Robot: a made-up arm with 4 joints.
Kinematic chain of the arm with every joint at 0, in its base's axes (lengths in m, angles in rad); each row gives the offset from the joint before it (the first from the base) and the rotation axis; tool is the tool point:
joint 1: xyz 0 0 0.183 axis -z
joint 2: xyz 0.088 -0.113 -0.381 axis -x
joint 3: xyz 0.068 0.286 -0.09 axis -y
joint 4: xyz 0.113 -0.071 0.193 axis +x
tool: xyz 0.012 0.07 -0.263
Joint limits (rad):
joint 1: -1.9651..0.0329
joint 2: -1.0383..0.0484
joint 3: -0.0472..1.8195
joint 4: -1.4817..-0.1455
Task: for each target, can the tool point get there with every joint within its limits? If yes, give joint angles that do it. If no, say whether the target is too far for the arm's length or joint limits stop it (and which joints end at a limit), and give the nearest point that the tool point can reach.
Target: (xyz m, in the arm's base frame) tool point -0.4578 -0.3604 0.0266
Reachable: no: joint limits stop it (at a limit: joint 1, joint 2, joint 3, joint 4) | nearest point 0.0234 -0.1542 -0.1895 | short by 0.566 m
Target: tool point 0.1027 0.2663 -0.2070
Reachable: yes | joints -1.2039 -0.8843 0.2412 -0.8465
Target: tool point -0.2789 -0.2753 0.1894
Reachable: no: joint limits stop it (at a limit: joint 1, joint 2, joint 4) | nearest point 0.0434 -0.1538 -0.1676 | short by 0.496 m
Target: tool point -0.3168 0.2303 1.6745
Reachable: no: too far | nearest point -0.0480 0.1969 0.0395 | short by 1.657 m
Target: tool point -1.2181 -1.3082 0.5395
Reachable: no: too far | nearest point 0.0234 -0.1542 -0.1895 | short by 1.845 m
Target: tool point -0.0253 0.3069 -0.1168
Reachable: yes | joints -1.4552 -0.9182 0.5528 -0.4265
